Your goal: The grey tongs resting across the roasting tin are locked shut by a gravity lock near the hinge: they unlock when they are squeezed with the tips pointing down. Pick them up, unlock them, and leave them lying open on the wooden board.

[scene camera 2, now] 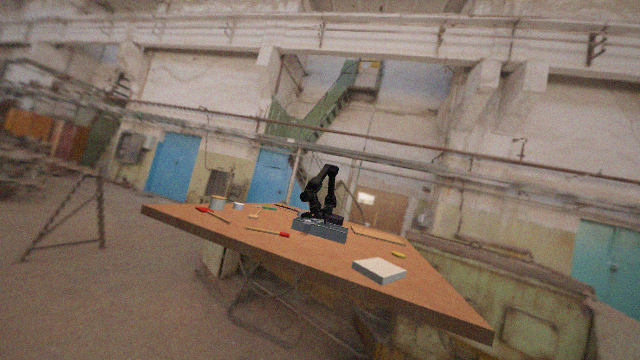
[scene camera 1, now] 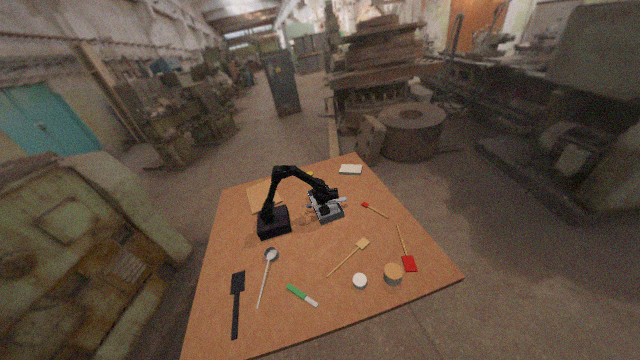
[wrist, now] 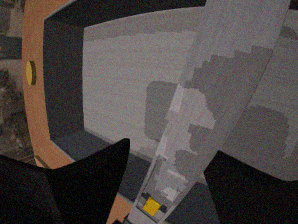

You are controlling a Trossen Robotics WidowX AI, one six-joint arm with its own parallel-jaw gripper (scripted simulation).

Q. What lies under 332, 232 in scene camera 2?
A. A roasting tin.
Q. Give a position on a white block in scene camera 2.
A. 381, 271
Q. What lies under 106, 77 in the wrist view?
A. A roasting tin.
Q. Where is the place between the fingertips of my gripper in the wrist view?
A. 165, 147
